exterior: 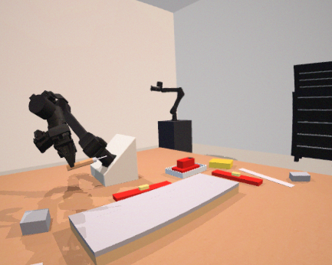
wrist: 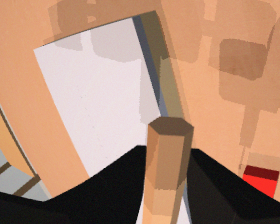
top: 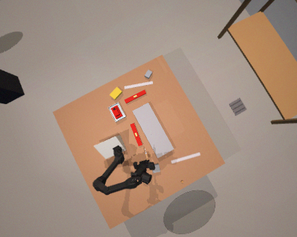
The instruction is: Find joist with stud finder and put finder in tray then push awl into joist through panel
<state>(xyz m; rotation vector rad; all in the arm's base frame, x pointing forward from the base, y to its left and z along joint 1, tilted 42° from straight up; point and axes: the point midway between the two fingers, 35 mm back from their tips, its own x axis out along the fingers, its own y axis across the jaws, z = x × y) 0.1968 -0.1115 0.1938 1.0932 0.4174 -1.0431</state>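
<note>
Now: gripper tip 1 cm short of the awl, 5 cm to the right of it and 1 cm below it. The rest, counted from my gripper tip: grey block 2 cm ahead, 13 cm to the right, 13 cm below; then white tray 8 cm behind, 53 cm to the left, 13 cm below; then red stud finder 8 cm behind, 55 cm to the left, 10 cm below.
</note>
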